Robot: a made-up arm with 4 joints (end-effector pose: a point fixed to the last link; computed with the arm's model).
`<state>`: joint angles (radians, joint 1 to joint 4).
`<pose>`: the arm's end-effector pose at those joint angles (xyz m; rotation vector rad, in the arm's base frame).
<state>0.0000 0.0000 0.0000 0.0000</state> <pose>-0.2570 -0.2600 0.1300 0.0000 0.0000 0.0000</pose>
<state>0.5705 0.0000 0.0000 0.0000</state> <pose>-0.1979 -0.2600 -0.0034 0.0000 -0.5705 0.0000</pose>
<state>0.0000 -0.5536 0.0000 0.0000</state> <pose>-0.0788 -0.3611 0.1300 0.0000 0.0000 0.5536</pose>
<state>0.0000 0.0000 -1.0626 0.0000</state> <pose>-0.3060 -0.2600 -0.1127 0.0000 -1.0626 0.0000</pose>
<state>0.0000 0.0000 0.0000 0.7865</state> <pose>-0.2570 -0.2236 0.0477 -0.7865 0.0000 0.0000</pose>
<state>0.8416 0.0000 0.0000 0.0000</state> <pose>-0.1459 -0.2600 -0.0503 0.0000 -0.8416 0.0000</pose>
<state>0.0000 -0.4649 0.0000 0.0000</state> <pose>-0.1108 -0.3518 0.1300 0.0000 0.0000 0.4649</pose>
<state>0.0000 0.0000 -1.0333 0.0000</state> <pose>-0.3082 -0.2600 -0.1059 0.0000 -1.0333 0.0000</pose>
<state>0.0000 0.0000 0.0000 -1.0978</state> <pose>-0.2570 -0.3798 0.1558 1.0978 0.0000 0.0000</pose>
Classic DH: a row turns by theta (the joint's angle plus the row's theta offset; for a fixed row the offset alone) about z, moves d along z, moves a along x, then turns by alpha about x. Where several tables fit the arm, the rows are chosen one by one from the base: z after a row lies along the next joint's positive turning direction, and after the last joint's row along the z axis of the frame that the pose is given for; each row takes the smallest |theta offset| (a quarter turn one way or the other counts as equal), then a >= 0, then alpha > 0; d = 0 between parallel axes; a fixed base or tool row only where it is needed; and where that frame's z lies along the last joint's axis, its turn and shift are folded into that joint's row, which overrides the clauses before.
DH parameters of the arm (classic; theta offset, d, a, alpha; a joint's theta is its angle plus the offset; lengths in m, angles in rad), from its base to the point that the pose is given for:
base (fixed): 0 0.164 0 1.5708
joint 1: 0 -0.003 0.01 1.5708
joint 2: 0 0.197 -0.085 1.5708
joint 3: -1.5708 -0.344 0.078 1.5708
joint 4: 1.5708 0.182 0.081 1.5708
tool (fixed): -1.5708 0.085 0 0

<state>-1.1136 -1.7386 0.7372 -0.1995</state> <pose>0.1852 -0.0491 -0.0840 0.4636 1.5064 1.7822</pose>
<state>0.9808 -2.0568 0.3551 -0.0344</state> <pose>0.1699 -0.0479 0.4566 -1.2622 -0.3562 1.6324</pose>
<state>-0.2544 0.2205 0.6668 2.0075</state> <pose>-0.3152 -0.2368 0.1333 -1.7891 0.7945 0.7622</pose>
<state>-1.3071 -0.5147 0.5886 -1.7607</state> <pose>0.0446 -0.4601 0.0822 1.3123 1.8242 -1.2104</pose>
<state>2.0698 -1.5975 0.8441 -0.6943</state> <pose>-0.2267 -0.0481 0.4364 -1.0274 -0.7559 0.4606</pose>
